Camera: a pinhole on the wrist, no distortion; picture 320 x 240 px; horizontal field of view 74.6 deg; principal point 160.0 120.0 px. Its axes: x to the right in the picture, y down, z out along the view. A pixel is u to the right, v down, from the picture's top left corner.
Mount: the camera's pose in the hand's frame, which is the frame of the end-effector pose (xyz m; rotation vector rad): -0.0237 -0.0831 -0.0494 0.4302 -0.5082 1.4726
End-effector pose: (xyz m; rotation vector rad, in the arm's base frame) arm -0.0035 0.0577 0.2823 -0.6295 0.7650 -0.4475
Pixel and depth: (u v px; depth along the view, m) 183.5 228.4 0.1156
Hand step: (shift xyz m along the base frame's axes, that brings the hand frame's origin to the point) -0.0393 -0.0275 0.1626
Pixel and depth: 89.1 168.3 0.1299
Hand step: -0.0446 -0.0916 0.1760
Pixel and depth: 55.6 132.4 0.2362
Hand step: -0.0230 -0.1681 0.2792
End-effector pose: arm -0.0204 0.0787 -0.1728 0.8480 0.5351 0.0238
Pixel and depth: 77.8 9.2 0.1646
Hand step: 0.0243 -0.1821 -0.1627
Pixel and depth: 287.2 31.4 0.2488
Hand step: 0.1532 -0.2275 0.0244
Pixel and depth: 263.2 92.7 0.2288
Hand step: 0.0665 -0.2265 0.0241
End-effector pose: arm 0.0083 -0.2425 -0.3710 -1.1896 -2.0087 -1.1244
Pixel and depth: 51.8 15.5 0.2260
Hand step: -0.3133 0.0132 -0.1020
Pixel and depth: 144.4 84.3 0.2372
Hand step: -0.2132 0.0580 -0.1574
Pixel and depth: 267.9 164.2 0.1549
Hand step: -0.0668 0.0511 -0.1501
